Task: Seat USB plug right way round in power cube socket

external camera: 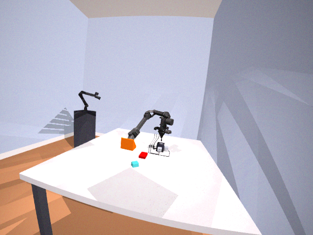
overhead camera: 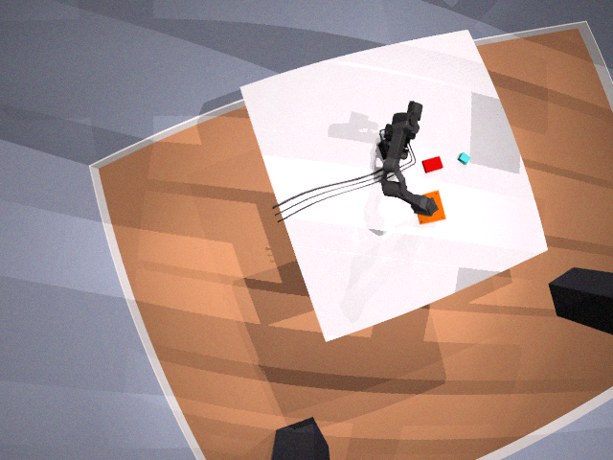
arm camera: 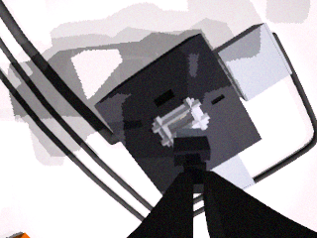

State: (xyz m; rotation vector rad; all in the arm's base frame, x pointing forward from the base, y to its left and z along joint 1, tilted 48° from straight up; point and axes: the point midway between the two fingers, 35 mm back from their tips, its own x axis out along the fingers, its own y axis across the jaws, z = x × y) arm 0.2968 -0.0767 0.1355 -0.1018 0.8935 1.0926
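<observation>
My gripper tip is 2 cm above the dark usb plug. The rest, counted from my gripper tip: red block (17 cm to the right, 15 cm behind, 12 cm below); then cyan block (35 cm to the right, 18 cm behind, 12 cm below).
</observation>
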